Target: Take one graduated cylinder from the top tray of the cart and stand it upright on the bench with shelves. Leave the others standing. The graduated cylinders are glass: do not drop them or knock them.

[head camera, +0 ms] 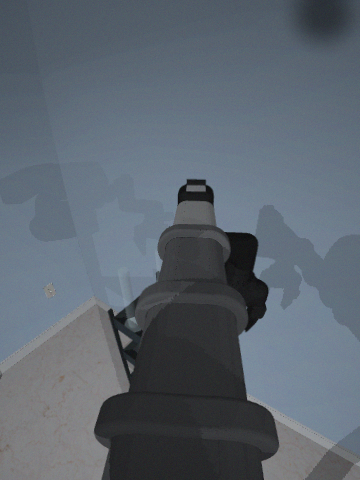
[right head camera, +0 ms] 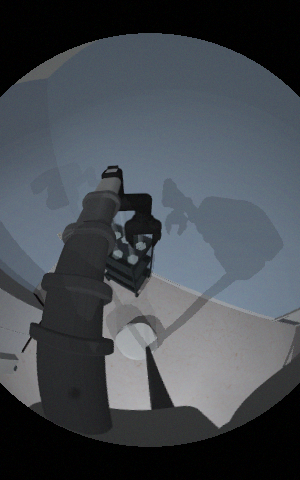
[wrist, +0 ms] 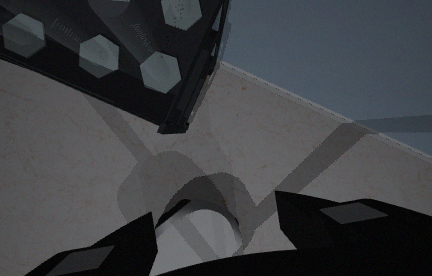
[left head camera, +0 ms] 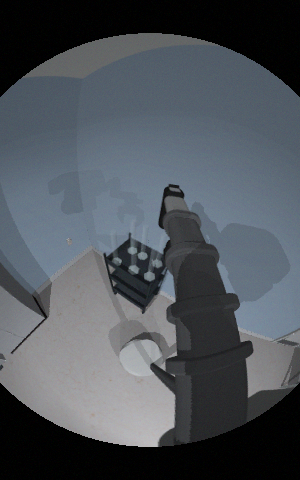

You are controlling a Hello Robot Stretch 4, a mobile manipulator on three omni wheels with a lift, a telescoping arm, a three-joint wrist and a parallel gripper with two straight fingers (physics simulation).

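Frame: origin at the robot's base, x ahead, y left, z up, level; metres.
Seen in the pictures: gripper, fingertip midpoint: [right head camera: 142, 245] [wrist: 216, 220]; robot's base, link origin: [right head camera: 137, 339] [left head camera: 140, 356].
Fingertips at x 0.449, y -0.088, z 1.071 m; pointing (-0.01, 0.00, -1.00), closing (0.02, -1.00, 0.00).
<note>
Offsets run from my fingertips to a thing's middle. "spot": to the spot under its first point.
Several clear graduated cylinders with hexagonal bases @(spot: 0.237 m ahead, 0.203 m left, 0.406 m down) [left head camera: 133, 269] @(0.205 m ahead, 0.076 m left, 0.268 m down) [right head camera: 132, 259] [wrist: 99, 56] stand upright on the dark top tray of the cart [left head camera: 125, 266] [wrist: 130, 95]. In the head view one cylinder @(0.321 m ahead, 0.362 m left, 0.268 m down) [head camera: 126, 290] shows left of the arm, which hides most of the cart [head camera: 120, 340]. My gripper [wrist: 216, 220] is open and empty, its two fingers apart at the bottom of the wrist view, with the tray at the upper left. In the right head view my gripper [right head camera: 142, 240] overlaps the cart's right part; the height between them is unclear. I cannot make out the bench with shelves.
The telescoping arm [head camera: 190, 340] [left head camera: 200, 300] [right head camera: 80, 280] reaches past the cart. A white round object [left head camera: 140, 357] [right head camera: 136, 342] [wrist: 200, 235] is on the floor in front of the cart. Blue walls meet behind the cart. A pale block with a dark edge stands at left [left head camera: 17, 315].
</note>
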